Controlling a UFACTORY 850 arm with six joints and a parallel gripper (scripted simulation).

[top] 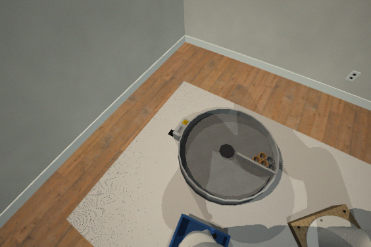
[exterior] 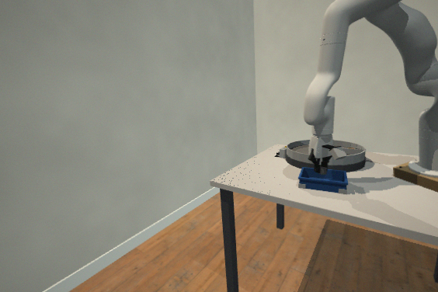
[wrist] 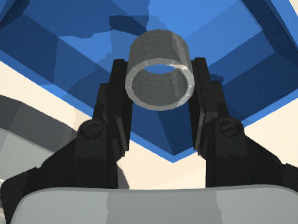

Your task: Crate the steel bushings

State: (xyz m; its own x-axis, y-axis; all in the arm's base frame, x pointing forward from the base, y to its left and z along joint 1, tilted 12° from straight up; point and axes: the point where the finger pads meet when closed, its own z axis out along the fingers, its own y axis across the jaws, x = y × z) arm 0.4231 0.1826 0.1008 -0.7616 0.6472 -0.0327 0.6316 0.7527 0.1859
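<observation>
Now: the blue crate 10 mm behind my hand, 10 mm to the left of it and 60 mm below it. Also, from my hand: grey turning table (20 mm ahead, 370 mm to the right, 30 mm below).
</observation>
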